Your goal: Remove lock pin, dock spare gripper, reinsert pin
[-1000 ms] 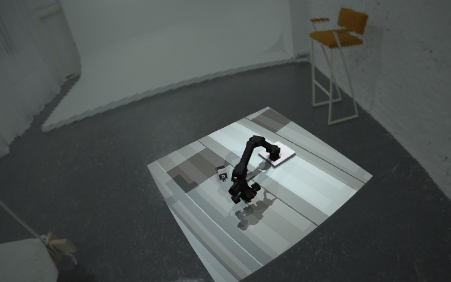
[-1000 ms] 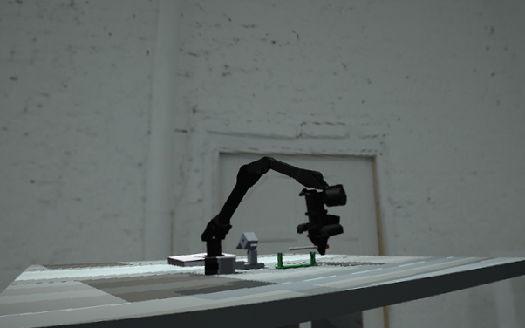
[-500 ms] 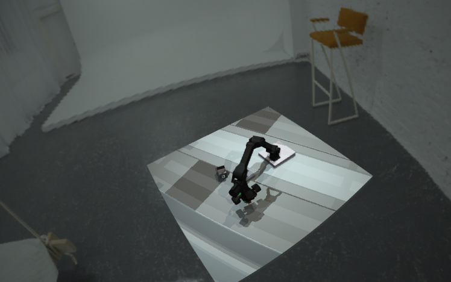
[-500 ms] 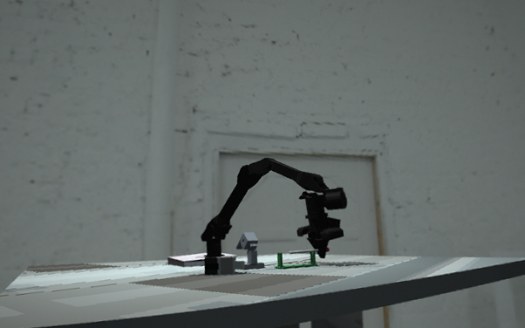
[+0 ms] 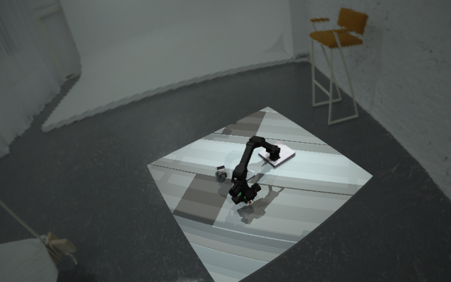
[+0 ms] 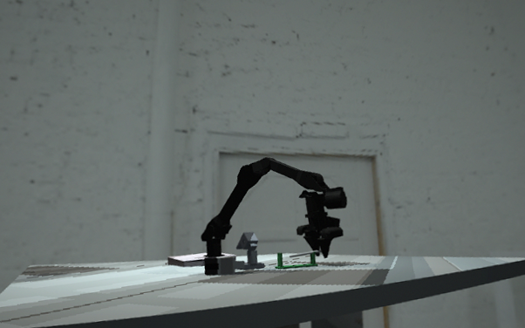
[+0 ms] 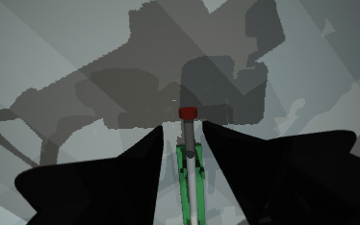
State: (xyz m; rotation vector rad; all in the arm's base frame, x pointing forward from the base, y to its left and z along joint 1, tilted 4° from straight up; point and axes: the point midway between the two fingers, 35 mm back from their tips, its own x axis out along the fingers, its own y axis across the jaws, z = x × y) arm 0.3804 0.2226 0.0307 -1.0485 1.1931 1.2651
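Right now the green cradle is 100 mm to the right of my gripper tip. Also, from my gripper tip: spare gripper: 10 mm ahead, 350 mm to the right; grey mount stand: 100 mm behind, 220 mm to the right, 30 mm above.
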